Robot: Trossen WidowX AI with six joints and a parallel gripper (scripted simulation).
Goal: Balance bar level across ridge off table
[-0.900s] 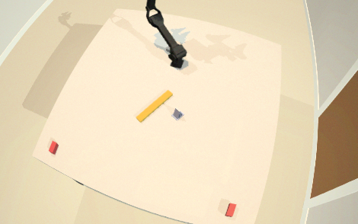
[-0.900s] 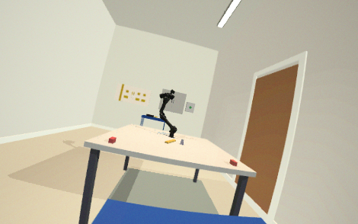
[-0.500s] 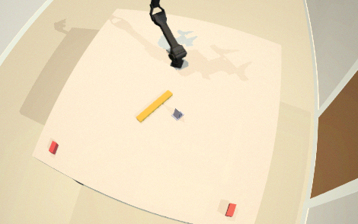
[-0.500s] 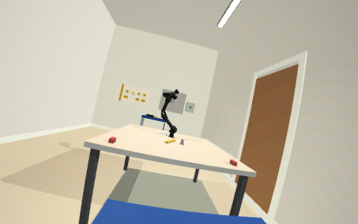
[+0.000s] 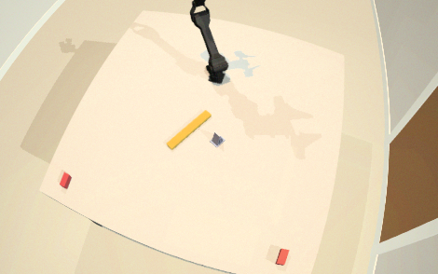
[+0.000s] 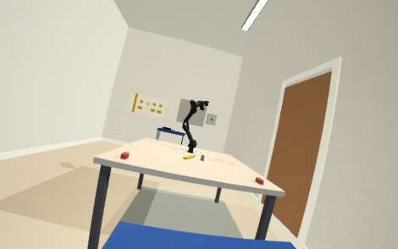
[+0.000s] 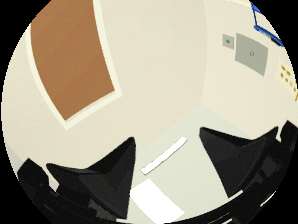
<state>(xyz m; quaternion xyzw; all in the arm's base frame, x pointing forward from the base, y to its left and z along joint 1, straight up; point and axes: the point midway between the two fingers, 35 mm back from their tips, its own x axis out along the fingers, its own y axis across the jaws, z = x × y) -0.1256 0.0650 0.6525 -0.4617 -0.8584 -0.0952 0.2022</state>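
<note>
Now: gripper tip 66 cm above the bar, 45 cm short of it and 11 cm to the left of it.
</note>
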